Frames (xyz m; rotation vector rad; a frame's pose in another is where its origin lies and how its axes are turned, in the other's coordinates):
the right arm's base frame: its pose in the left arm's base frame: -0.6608 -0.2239 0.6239 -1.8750 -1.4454 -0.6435
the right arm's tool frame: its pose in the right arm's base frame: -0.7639 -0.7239 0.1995 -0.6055 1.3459 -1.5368
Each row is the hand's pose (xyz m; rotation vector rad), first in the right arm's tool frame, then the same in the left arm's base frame.
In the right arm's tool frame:
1: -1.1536 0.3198 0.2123 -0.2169 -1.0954 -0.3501
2: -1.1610 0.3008 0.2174 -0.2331 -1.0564 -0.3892
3: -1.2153 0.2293 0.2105 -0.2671 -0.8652 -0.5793
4: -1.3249 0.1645 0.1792 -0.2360 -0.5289 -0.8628
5: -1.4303 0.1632 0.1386 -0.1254 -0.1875 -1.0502
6: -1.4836 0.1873 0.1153 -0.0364 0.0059 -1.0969
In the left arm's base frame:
1: -0.4477 -0.1030 0.4342 0.9131 0.9909 2.2160
2: -0.4452 -0.0870 0.4207 0.8474 0.9672 2.2358
3: -0.4048 -0.0404 0.3552 0.5206 0.8921 2.2841
4: -0.3047 -0.0012 0.2801 -0.0211 0.8427 2.2654
5: -0.1950 -0.0032 0.2533 -0.5123 0.8802 2.1854
6: -0.1344 -0.0192 0.2590 -0.7667 0.9429 2.1372

